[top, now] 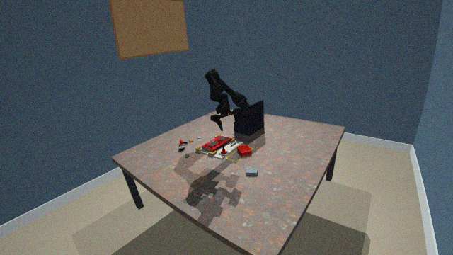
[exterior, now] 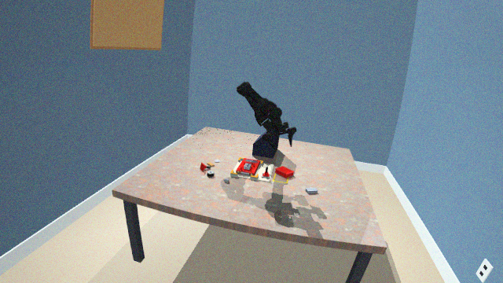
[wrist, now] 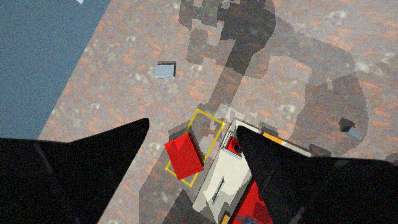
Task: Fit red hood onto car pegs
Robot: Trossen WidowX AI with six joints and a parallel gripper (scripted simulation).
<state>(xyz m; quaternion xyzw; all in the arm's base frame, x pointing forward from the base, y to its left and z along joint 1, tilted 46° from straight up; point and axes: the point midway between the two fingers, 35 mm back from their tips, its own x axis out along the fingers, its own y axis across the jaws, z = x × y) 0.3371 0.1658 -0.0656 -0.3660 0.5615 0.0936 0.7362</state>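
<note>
The red hood is 18 cm below my gripper tip and 11 cm behind it. From my gripper tip the other things lie so: grey engine block 20 cm to the right, 17 cm below, 2 cm behind; then white jig 19 cm to the right, 18 cm below, 4 cm behind.
</note>
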